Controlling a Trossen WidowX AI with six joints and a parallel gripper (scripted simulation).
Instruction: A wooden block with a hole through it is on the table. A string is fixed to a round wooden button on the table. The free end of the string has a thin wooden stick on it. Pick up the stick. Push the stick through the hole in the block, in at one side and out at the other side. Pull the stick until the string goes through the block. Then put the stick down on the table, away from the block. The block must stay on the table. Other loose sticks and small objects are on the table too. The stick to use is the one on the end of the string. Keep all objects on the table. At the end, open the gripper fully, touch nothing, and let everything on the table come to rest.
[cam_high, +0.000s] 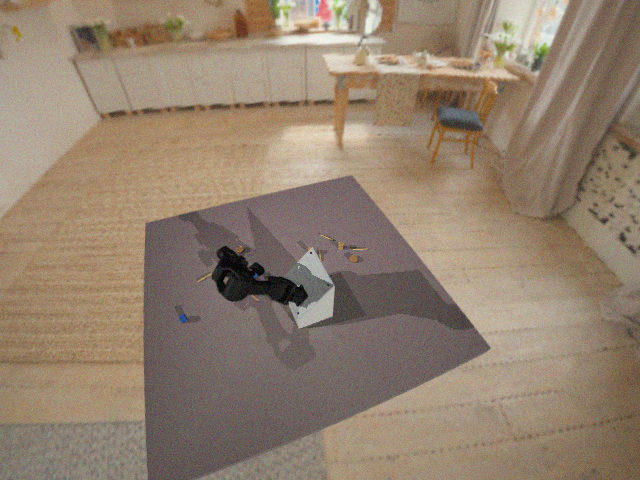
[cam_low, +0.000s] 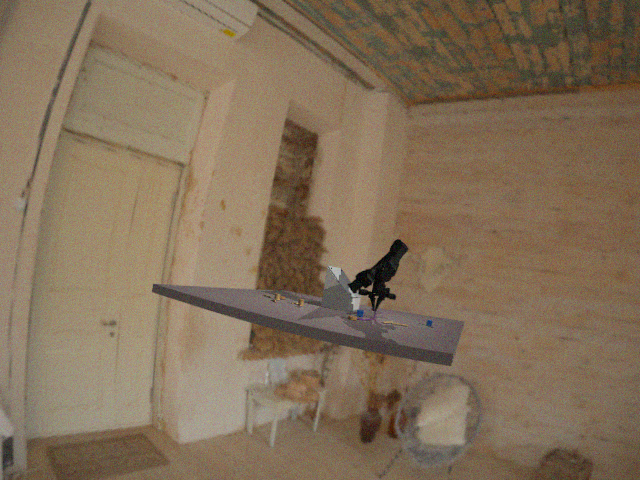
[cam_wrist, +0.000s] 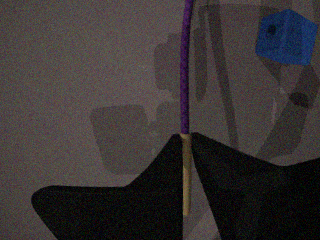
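The blue cube lies 90 mm ahead of my gripper tip, 50 mm to the right of it and 10 mm below it. Round my gripper tip: round wooden button 280 mm ahead, 40 mm to the right, 20 mm below; then thin wooden stick 20 mm behind, 10 mm to the right.
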